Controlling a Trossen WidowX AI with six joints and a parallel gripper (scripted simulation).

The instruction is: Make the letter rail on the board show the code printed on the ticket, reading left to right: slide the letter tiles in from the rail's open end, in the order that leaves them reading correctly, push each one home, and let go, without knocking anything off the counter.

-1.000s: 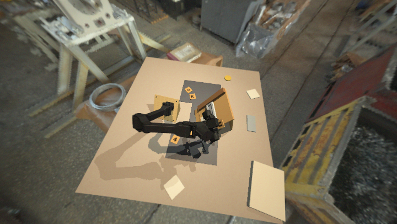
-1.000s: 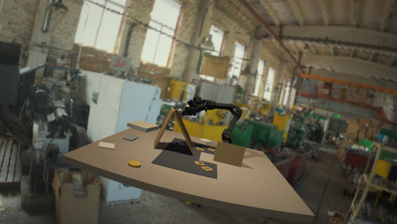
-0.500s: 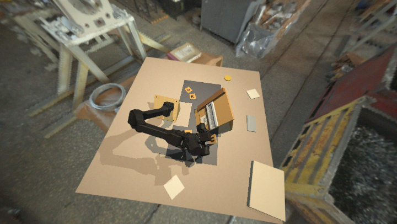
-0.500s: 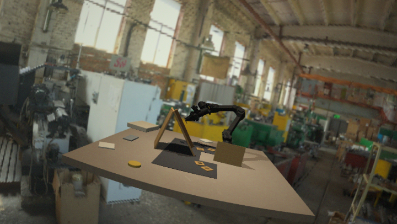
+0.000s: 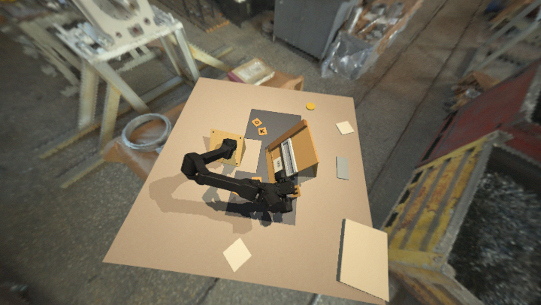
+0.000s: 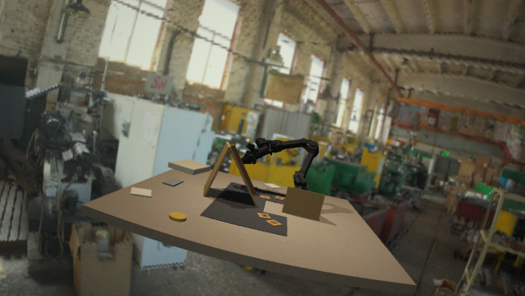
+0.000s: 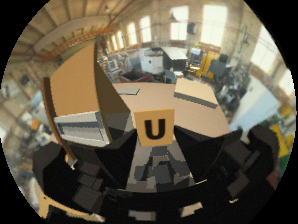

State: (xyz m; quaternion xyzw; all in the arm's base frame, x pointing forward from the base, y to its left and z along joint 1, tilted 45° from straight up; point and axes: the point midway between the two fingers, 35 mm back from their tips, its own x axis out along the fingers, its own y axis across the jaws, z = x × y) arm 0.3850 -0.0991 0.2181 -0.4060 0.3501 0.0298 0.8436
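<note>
My gripper tip is now 110 mm past the white ticket, 160 mm to the right of it and 80 mm above it. Round my gripper tip: letter tile: 210 mm behind, 50 mm to the left, 160 mm below; then orange tile marked u: right at my gripper tip; then tile marked 4: 300 mm behind, 20 mm to the right, 160 mm below.
</note>
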